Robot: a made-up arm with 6 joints. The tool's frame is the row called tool. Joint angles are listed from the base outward. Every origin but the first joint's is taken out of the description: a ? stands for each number. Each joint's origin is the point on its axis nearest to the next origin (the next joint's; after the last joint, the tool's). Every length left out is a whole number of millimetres.
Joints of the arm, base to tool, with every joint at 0 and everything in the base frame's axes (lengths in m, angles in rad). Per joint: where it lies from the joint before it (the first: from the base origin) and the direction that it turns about. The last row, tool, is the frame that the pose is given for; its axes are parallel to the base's.
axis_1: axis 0 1 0 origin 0 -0.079 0.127
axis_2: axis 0 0 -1 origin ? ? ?
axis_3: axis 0 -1 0 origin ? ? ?
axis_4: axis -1 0 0 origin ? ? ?
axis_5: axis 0 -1 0 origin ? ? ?
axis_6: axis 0 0 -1 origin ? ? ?
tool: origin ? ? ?
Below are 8 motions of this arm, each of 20 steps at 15 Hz.
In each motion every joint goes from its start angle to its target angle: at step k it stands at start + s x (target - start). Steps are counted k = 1, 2, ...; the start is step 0. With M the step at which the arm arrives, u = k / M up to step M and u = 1 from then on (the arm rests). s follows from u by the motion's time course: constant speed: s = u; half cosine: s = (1 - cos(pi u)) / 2; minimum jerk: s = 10 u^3 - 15 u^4 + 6 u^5.
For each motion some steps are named. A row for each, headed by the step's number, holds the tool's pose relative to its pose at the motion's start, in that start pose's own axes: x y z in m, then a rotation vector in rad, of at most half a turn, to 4 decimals.
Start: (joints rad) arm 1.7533 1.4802 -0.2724 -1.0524 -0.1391 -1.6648
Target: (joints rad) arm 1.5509 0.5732 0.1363 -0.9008 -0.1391 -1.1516
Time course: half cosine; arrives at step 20
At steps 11, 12, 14, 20:
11: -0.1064 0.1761 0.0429 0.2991 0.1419 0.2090
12: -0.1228 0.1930 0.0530 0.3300 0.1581 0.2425
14: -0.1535 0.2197 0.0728 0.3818 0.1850 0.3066
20: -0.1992 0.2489 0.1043 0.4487 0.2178 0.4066

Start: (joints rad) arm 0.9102 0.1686 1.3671 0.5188 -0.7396 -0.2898
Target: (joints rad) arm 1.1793 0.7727 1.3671 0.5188 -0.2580 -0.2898
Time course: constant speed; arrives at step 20
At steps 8, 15, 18, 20:
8: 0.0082 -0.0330 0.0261 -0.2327 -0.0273 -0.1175
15: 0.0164 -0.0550 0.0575 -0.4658 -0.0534 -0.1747
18: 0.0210 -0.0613 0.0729 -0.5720 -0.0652 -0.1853
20: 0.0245 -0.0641 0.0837 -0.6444 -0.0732 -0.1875

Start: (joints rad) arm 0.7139 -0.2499 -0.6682 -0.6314 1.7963 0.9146
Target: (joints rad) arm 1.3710 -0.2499 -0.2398 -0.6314 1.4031 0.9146
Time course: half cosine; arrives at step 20
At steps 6, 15, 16, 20:
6: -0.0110 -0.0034 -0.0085 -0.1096 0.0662 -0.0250
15: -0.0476 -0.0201 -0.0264 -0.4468 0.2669 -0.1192
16: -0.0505 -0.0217 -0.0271 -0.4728 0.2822 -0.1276
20: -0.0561 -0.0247 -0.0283 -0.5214 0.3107 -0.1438

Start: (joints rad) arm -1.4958 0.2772 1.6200 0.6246 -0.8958 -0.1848
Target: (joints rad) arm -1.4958 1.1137 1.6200 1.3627 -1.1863 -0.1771
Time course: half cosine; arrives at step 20
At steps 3, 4, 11, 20:
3: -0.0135 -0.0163 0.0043 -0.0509 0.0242 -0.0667
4: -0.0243 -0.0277 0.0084 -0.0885 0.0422 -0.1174
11: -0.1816 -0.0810 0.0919 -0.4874 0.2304 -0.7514
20: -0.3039 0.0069 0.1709 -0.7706 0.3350 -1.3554

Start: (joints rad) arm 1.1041 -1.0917 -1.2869 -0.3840 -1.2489 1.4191
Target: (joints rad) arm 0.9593 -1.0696 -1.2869 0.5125 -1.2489 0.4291
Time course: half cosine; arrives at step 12
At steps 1, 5, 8, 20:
1: 0.0015 0.0004 0.0005 0.0013 -0.0036 0.0016
5: 0.0292 0.0014 0.0137 0.0107 -0.0747 0.0333
8: 0.0471 -0.0095 0.0303 -0.0131 -0.1338 0.0634
20: 0.0506 -0.0210 0.0408 -0.0438 -0.1572 0.0814

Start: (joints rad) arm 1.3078 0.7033 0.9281 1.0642 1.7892 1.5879
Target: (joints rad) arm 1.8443 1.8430 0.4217 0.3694 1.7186 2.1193
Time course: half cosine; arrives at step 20
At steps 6, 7, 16, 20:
6: -0.0642 -0.0217 -0.0036 -0.1940 0.1048 -0.0427
7: -0.0831 -0.0293 0.0008 -0.2604 0.1239 -0.0526
16: -0.2001 -0.0816 0.1204 -0.7849 -0.0747 -0.0405
20: -0.2109 -0.0861 0.1429 -0.8218 -0.1567 -0.0265

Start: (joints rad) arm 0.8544 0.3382 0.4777 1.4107 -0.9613 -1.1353
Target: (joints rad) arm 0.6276 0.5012 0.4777 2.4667 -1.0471 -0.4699
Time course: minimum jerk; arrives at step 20
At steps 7, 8, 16, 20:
7: -0.0963 -0.0219 -0.0101 0.0049 0.1158 -0.3913
8: -0.1323 -0.0213 -0.0109 0.0048 0.1592 -0.5266
16: -0.3705 0.1104 0.0450 -0.0591 0.5559 -1.5117
20: -0.3848 0.1312 0.0561 -0.0735 0.5998 -1.5977

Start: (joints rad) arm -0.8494 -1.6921 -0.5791 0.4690 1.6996 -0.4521
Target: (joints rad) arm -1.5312 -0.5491 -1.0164 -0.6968 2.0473 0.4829
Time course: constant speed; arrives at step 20
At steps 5, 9, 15, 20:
5: -0.0529 -0.0156 -0.0055 -0.2763 0.2239 -0.4975
9: -0.0940 0.0021 0.0241 -0.6291 0.2849 -0.8647
15: -0.1277 0.0914 0.0693 -1.2912 0.0932 -1.3149
20: -0.1389 0.1935 0.0494 -1.8562 -0.3831 -1.5444

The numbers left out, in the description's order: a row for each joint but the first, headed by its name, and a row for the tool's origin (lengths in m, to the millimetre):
axis_2: 0.029 0 0.176
axis_3: -0.042 0.137 0
axis_4: -0.088 0 0.058
axis_5: 0 -0.037 -0.094
axis_6: -0.023 0 -0.192
tool: 0.119 -0.116 0

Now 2 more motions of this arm.
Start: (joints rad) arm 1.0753 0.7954 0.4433 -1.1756 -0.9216 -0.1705
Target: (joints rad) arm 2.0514 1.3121 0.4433 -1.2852 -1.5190 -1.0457
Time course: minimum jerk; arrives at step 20
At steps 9, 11, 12, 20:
9: 0.0228 -0.0426 -0.0488 0.1428 0.2436 -0.0551
11: 0.0235 -0.0672 -0.0724 0.2366 0.3268 -0.0828
12: 0.0213 -0.0796 -0.0835 0.2860 0.3591 -0.0972
20: 0.0009 -0.1251 -0.1184 0.4749 0.4293 -0.1563

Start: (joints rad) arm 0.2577 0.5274 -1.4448 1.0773 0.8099 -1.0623
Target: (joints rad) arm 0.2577 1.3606 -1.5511 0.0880 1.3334 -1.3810
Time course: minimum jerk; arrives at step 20
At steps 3, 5, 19, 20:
3: 0.0057 -0.0005 0.0027 0.0075 -0.0346 -0.0260
5: 0.0209 -0.0040 0.0120 0.0261 -0.1322 -0.1040
19: -0.0204 -0.1593 0.1221 0.0721 -0.8701 -1.3007
20: -0.0207 -0.1594 0.1221 0.0721 -0.8704 -1.3025

